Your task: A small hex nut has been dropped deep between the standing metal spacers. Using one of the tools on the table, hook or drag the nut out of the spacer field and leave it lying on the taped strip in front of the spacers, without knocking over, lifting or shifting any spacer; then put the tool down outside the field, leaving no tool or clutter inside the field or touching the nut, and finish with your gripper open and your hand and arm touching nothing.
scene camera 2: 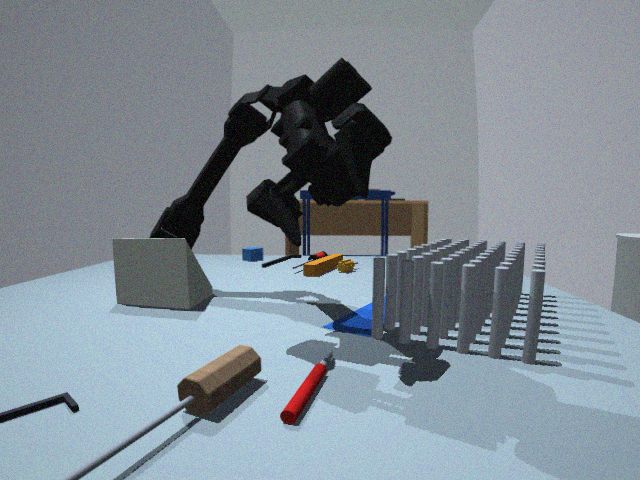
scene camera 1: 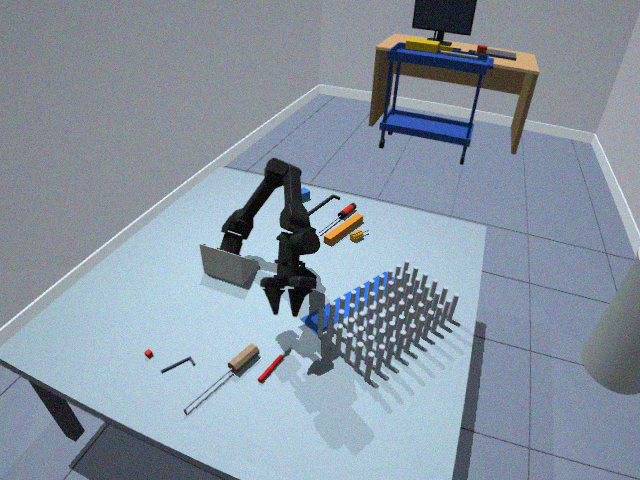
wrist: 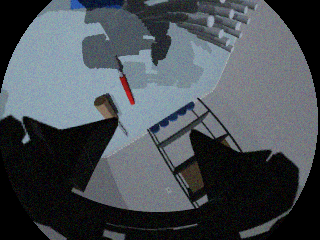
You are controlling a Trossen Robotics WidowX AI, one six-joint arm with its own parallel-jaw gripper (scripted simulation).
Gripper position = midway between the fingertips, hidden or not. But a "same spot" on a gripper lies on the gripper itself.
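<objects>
Scene camera 1 shows my gripper, and so does scene camera 2. You'd also find my gripper in the wrist view [155, 127]. And on my gripper, [scene camera 1: 299, 291] and [scene camera 2: 359, 146] are the same spot.
</objects>
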